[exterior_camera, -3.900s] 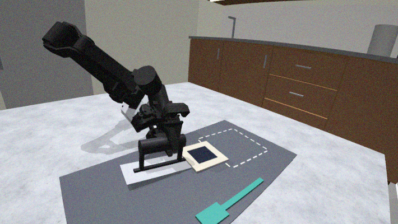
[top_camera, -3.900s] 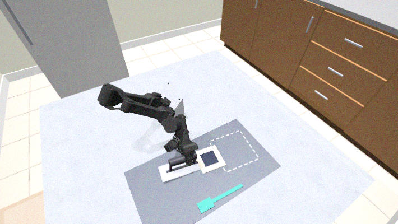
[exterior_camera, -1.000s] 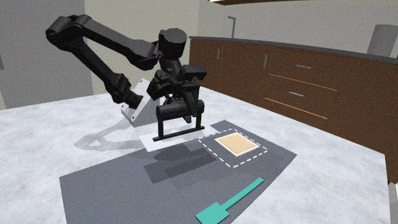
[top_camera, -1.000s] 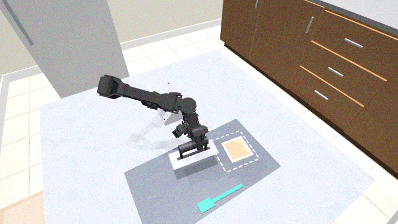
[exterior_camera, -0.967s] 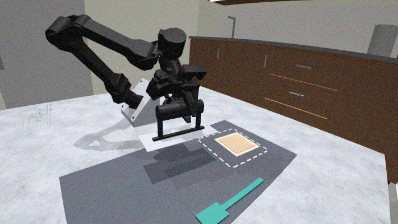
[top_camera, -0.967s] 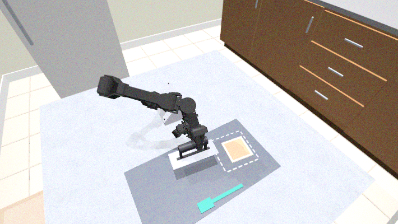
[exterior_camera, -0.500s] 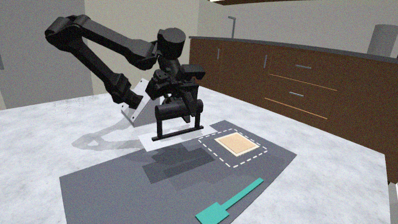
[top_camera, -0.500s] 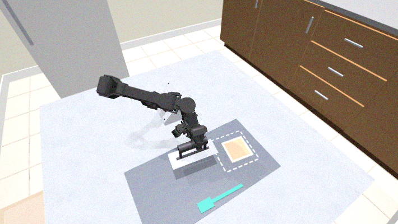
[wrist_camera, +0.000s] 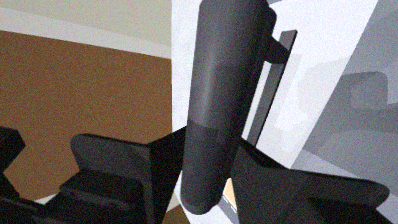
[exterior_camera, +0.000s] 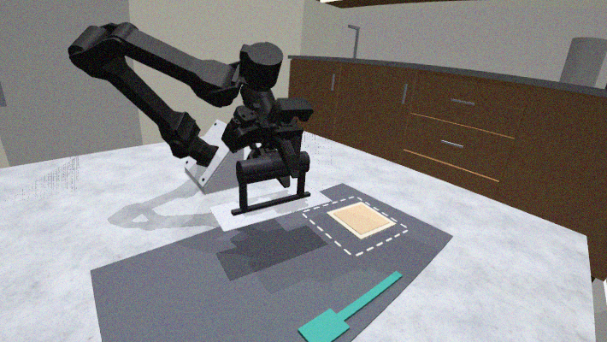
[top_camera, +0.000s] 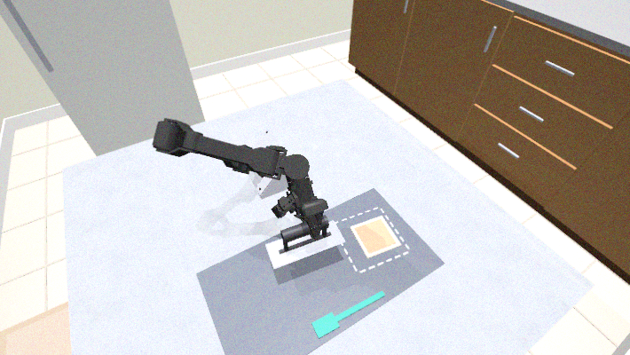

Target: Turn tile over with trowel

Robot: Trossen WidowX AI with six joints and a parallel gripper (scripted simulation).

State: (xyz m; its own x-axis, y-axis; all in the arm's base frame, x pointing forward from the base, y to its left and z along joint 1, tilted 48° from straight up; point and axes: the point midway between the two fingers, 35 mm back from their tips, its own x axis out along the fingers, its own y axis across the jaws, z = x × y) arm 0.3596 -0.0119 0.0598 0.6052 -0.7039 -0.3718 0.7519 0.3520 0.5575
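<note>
Right now the teal flat tool is 16 cm ahead of my gripper tip, 14 cm below it and 3 cm to the right of it. From my gripper tip the other things lie so: grey mat (17 cm below, 2 cm ahead, 1 cm to the left); then tile (21 cm to the left, 14 cm below, 4 cm ahead).
</note>
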